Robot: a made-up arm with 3 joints. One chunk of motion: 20 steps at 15 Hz.
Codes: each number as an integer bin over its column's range. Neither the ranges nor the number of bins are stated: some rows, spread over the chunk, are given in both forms.
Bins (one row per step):
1: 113 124 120
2: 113 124 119
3: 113 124 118
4: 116 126 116
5: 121 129 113
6: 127 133 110
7: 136 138 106
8: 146 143 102
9: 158 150 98
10: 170 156 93
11: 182 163 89
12: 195 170 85
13: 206 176 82
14: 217 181 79
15: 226 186 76
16: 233 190 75
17: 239 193 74
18: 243 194 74
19: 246 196 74
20: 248 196 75
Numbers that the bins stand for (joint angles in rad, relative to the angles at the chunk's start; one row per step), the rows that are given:
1: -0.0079 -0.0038 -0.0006
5: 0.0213 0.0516 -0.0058
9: 0.1562 0.2847 -0.0170
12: 0.2912 0.5067 -0.0267
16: 0.4298 0.7286 -0.0341
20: 0.4845 0.7952 -0.0341
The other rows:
2: -0.0079 -0.0038 -0.0013
3: -0.0079 -0.0038 -0.0021
4: 0.0031 0.0184 -0.0036
6: 0.0432 0.0960 -0.0080
7: 0.0760 0.1515 -0.0110
8: 0.1125 0.2070 -0.0140
10: 0.2000 0.3513 -0.0207
11: 0.2438 0.4290 -0.0237
13: 0.3313 0.5733 -0.0289
14: 0.3714 0.6287 -0.0311
15: 0.4042 0.6842 -0.0334
17: 0.4516 0.7619 -0.0349
18: 0.4662 0.7730 -0.0349
19: 0.4772 0.7952 -0.0349

